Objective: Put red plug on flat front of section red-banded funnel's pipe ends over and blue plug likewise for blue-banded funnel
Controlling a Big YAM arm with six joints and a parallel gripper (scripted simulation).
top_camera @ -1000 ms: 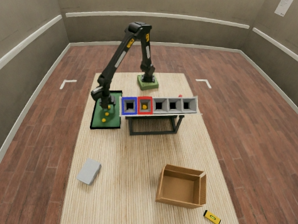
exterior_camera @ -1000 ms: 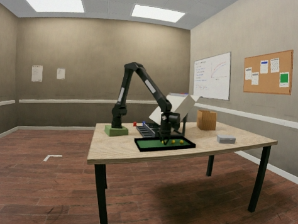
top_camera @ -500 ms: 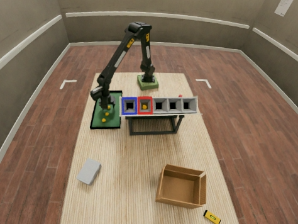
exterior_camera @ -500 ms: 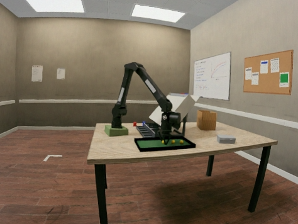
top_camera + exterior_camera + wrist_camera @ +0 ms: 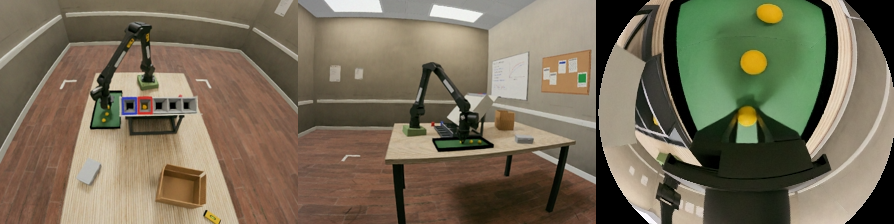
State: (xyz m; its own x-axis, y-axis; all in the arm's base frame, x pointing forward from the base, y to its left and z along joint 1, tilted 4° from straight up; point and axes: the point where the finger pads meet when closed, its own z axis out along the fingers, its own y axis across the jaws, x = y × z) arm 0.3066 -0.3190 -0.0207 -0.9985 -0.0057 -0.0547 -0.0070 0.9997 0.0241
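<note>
Now: hand 1 cm to the left of the green marble tray and 1 cm above it. Round my hand: yellow level 76 cm ahead, 58 cm to the left, 1 cm below; white cover 32 cm to the left, 19 cm above, 12 cm ahead; grey block 49 cm ahead, 6 cm to the right, 1 cm above.
</note>
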